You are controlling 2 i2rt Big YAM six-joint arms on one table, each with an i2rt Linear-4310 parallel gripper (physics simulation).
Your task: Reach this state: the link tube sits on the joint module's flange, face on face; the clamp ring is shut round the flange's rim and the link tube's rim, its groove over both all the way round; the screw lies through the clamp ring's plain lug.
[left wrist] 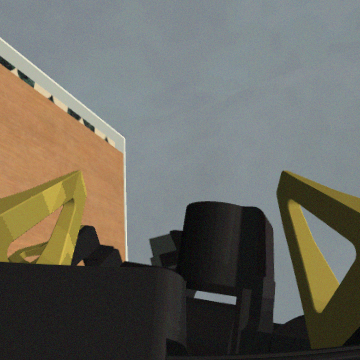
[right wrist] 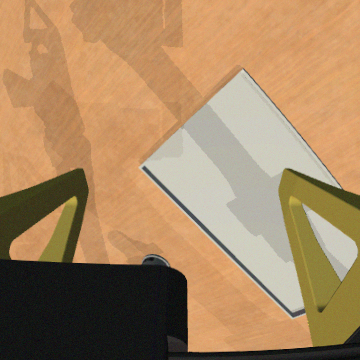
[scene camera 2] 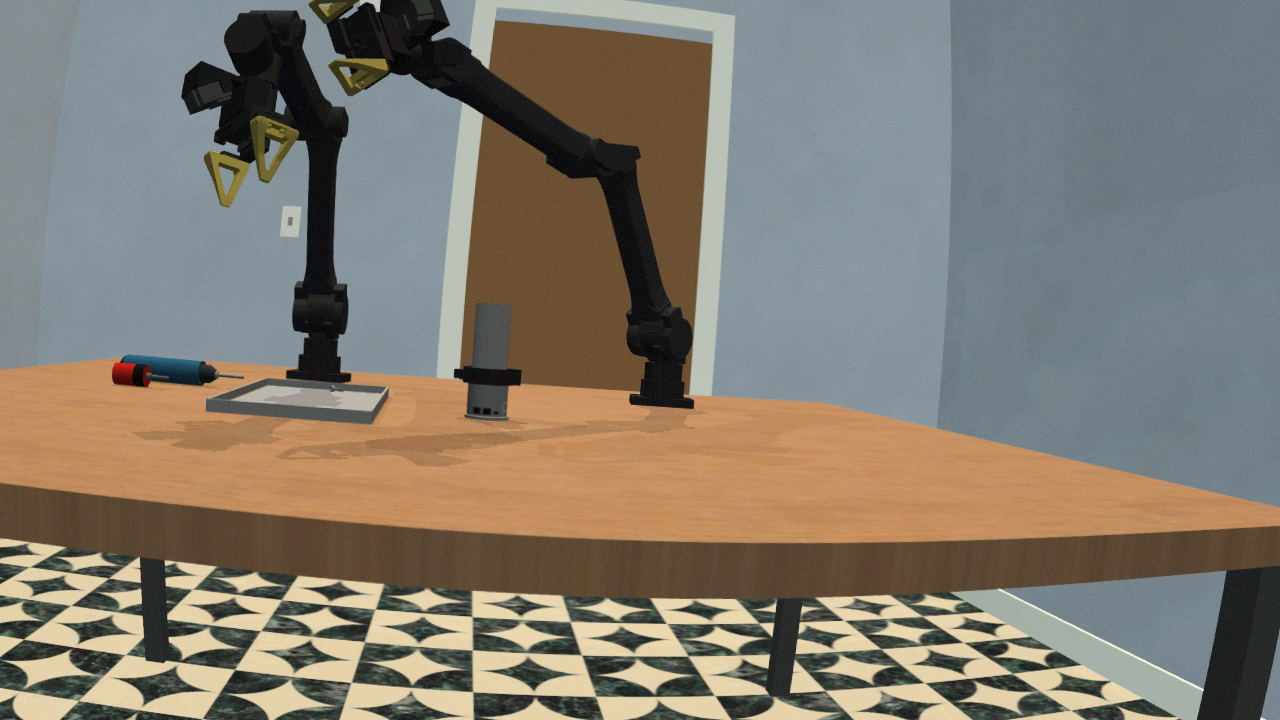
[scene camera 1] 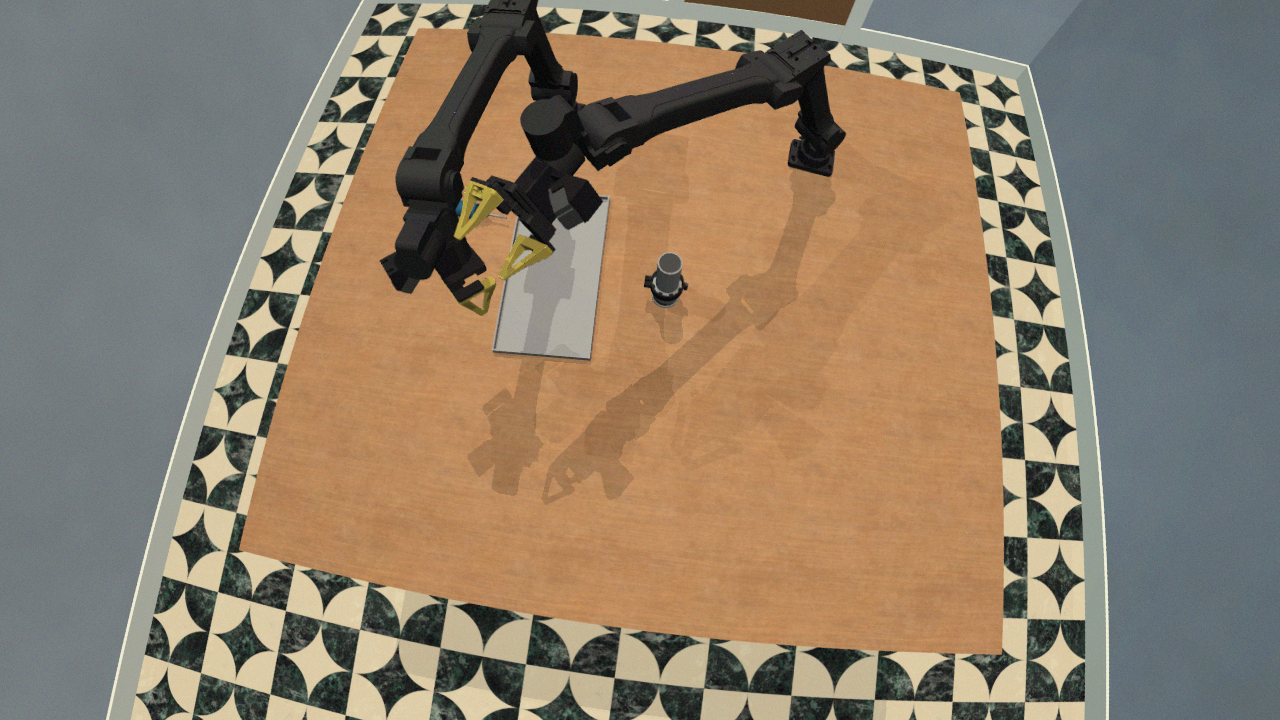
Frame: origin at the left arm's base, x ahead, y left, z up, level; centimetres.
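Where they show: left gripper, fingertip midpoint: (left wrist: 181, 181) (scene camera 2: 321, 31) (scene camera 1: 479, 259); right gripper, fingertip midpoint: (right wrist: 182, 178) (scene camera 2: 244, 194) (scene camera 1: 471, 297); left arm's base at its link origin: (scene camera 2: 660, 405) (scene camera 1: 810, 159); right arm's base at its link origin: (scene camera 2: 318, 379).
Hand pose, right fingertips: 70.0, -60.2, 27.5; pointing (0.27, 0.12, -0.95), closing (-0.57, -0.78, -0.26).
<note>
Each offset is from my right fingertips to the top centre of the thing, as dx, dy, dz. "*": to the spot under its first point.
The joint module @(-21.0, +31.7, -11.4) (scene camera 1: 666, 290) stands upright on the table, right of the tray. The grey link tube @(* -18.5, +31.8, -15.5) (scene camera 2: 490, 333) stands on top of it. The black clamp ring @(* -17.4, +31.9, -21.3) (scene camera 2: 487, 375) sits round the joint between them; it also shows in scene camera 1 (scene camera 1: 666, 285). I cannot make out the screw. My left gripper (scene camera 1: 503, 230) (scene camera 2: 345, 40) is open and empty, high above the tray's far end; in scene camera 2 it is at the top. My right gripper (scene camera 2: 246, 156) is open and empty, high above the table beside the tray; only one of its fingers (scene camera 1: 479, 295) shows in scene camera 1.
A shallow grey tray @(-20.6, +5.0, -25.9) (scene camera 1: 555, 282) lies left of the module; the part seen in the right wrist view (right wrist: 246, 186) is bare. A blue screwdriver @(* -28.8, -23.3, -25.1) (scene camera 2: 170, 369) and a red piece @(-20.1, -24.1, -24.0) (scene camera 2: 130, 375) lie at the far left. The two arms cross close together above the tray.
</note>
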